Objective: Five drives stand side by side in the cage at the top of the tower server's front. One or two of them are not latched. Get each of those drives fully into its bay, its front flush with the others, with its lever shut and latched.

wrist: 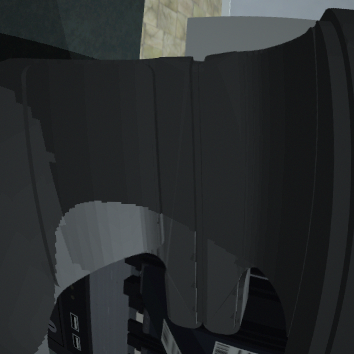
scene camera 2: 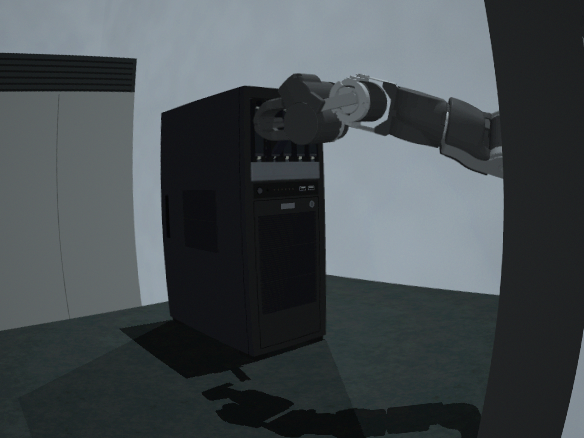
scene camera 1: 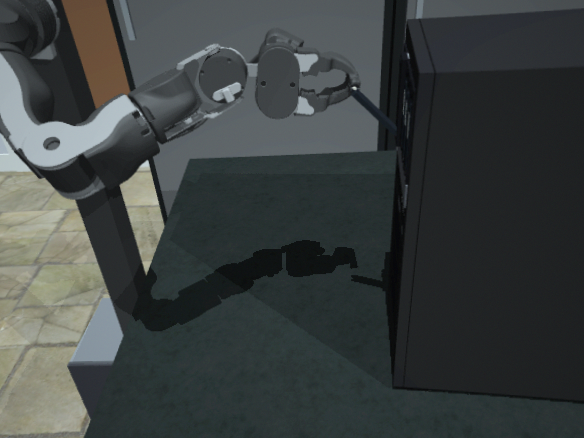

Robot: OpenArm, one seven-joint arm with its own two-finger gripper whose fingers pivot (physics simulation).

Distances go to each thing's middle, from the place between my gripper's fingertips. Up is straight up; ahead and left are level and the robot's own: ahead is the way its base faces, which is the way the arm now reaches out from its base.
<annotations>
Now: the black tower server (scene camera 1: 478,292) 210 mm ahead of my hand, 160 mm below it and 100 mm to the right of it.
</annotations>
